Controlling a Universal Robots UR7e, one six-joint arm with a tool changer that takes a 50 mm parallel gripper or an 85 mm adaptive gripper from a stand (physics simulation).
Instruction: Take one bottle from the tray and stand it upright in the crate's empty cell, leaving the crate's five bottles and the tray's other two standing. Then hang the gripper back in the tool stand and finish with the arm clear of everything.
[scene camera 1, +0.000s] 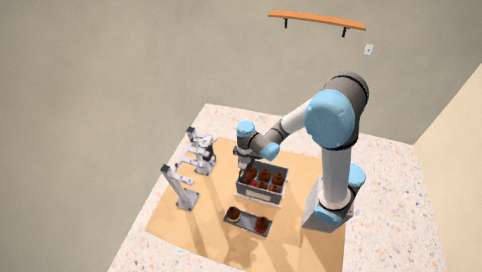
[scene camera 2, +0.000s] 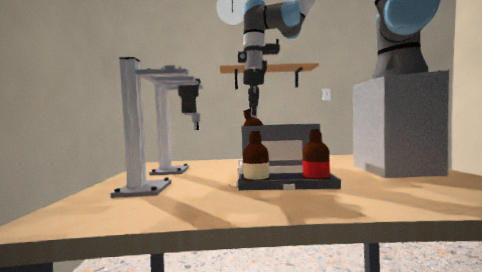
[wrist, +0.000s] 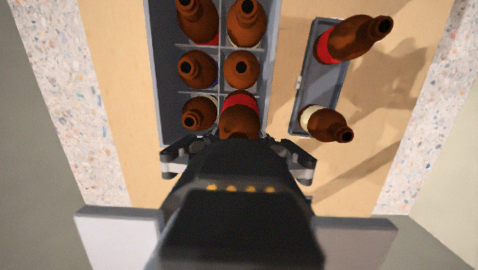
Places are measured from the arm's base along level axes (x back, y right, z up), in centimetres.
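Pixels of known places: arm's base, origin of its link: (scene camera 2: 398, 78).
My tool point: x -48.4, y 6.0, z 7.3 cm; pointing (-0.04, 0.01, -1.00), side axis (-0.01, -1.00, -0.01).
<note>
Ahead of a thing's pixels: the offset from my tool point to its top centre.
A brown bottle with a red label @(dx -0.6, dy +0.2, dz -15.3 cm) (scene camera 1: 247, 182) (scene camera 2: 254, 122) (wrist: 240, 117) is in the crate's @(dx +8.6, dy +4.7, dz -21.6 cm) (scene camera 1: 278, 197) (scene camera 2: 285, 131) (wrist: 164, 95) corner cell, at the front left in scene camera 1. It looks tilted left in scene camera 2, its shoulder above the rim. My gripper (scene camera 1: 242, 177) (scene camera 2: 254, 113) (wrist: 241, 136) is right over it with fingers apart, looking open; the neck is hidden in the wrist view. The crate's other bottles stand in their cells. A cream-label bottle @(dx -1.8, dy -19.4, dz -23.2 cm) (scene camera 1: 233, 214) (scene camera 2: 256, 157) (wrist: 325, 123) and a red-label bottle @(dx +15.4, dy -20.5, dz -23.2 cm) (scene camera 1: 261, 224) (scene camera 2: 316, 155) (wrist: 350, 37) stand on the tray @(dx +6.9, dy -19.7, dz -36.6 cm) (scene camera 1: 246, 223) (scene camera 2: 265, 185) (wrist: 322, 85).
The tool stand (scene camera 1: 176, 185) (scene camera 2: 134, 130) has two posts with arms, left of the crate in the scene views. Another gripper (scene camera 1: 209, 151) (scene camera 2: 189, 98) hangs on it. The robot's grey pedestal (scene camera 2: 415, 125) is at the right. A wall shelf (scene camera 1: 317, 20) (scene camera 2: 285, 67) is behind.
</note>
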